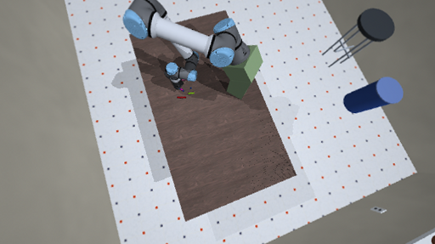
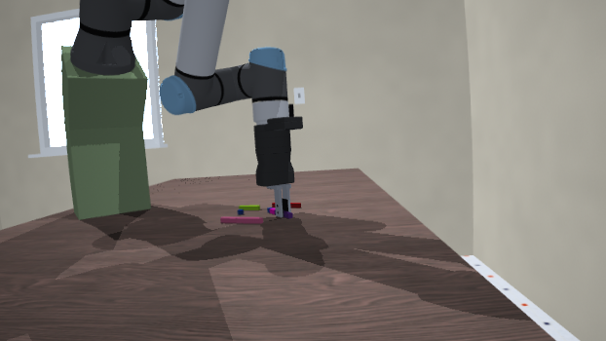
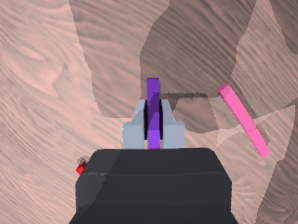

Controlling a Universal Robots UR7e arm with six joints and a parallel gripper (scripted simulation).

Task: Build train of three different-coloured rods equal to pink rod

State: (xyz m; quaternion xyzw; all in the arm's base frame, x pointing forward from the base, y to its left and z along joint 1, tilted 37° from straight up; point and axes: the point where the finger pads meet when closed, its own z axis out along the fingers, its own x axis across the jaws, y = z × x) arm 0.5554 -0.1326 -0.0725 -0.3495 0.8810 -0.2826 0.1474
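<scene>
Now: the purple rod 10 mm below my hand. From my hand the other things lie so: magenta rod: 30 mm to the left, 30 mm behind, 10 mm below; then red rod: 100 mm to the left, 10 mm below, 10 mm behind; then pink rod: 80 mm behind, 40 mm to the right, 10 mm below.
</scene>
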